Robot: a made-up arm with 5 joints.
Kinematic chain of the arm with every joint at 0, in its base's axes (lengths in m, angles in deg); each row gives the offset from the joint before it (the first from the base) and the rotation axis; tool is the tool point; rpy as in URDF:
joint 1: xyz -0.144 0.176 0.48 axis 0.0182 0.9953 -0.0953
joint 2: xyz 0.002 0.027 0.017 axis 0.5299 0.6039 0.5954
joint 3: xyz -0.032 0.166 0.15 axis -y
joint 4: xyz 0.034 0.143 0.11 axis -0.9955 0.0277 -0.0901
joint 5: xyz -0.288 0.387 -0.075 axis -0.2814 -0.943 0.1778
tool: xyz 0.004 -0.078 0.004 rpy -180 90 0
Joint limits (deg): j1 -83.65..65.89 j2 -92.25..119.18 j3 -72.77..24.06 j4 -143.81..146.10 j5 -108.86..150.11
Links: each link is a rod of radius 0.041 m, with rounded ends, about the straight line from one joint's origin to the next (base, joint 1, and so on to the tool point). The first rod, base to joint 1, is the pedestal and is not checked.
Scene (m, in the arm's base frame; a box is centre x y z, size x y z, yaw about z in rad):
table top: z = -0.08
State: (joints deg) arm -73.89 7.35 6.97 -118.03 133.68
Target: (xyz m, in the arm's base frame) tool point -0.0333 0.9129 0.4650
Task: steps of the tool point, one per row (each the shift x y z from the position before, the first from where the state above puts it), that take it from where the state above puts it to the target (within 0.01 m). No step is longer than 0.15 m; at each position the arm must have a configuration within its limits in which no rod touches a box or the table.
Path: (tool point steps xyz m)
1: -0.0108 0.1227 -0.0385
2: 0.0225 0.1307 -0.0302
3: 0.0554 0.1288 -0.0158
4: 0.0847 0.1167 0.0033
5: 0.1071 0.0956 0.0245
6: 0.1208 0.0671 0.0448
7: 0.1245 0.0340 0.0618
8: 0.1190 -0.0005 0.0727
9: 0.1053 -0.0329 0.0761

